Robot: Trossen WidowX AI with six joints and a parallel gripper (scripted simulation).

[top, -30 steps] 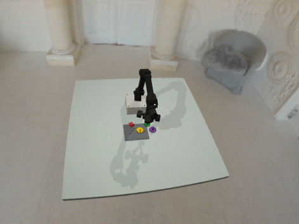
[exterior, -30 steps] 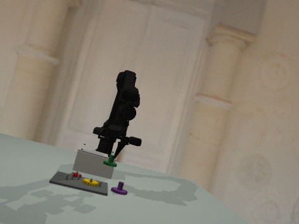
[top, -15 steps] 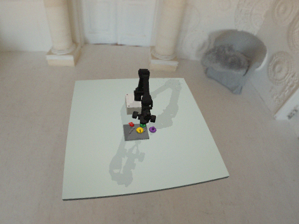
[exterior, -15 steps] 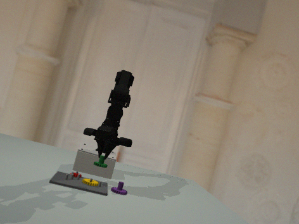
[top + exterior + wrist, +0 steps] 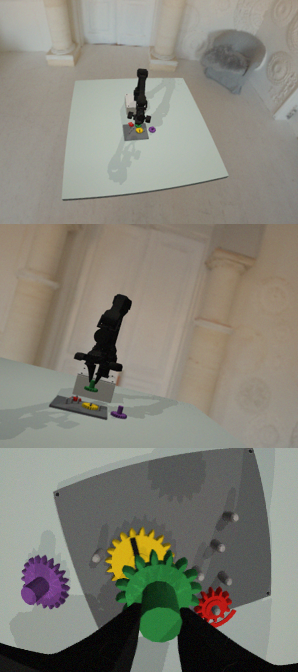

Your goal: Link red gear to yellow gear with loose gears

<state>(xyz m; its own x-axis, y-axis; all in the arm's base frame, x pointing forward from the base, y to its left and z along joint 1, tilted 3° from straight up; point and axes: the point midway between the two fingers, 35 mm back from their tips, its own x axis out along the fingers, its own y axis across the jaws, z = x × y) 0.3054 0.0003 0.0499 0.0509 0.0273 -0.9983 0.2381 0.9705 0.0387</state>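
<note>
Now: the red gear 6 cm behind my gripper tip, 6 cm to the right of it and 9 cm below it. Also, from my gripper tip: green gear (1 cm below); then yellow gear (2 cm to the left, 9 cm below); then purple gear (1 cm behind, 13 cm to the left, 9 cm below).
</note>
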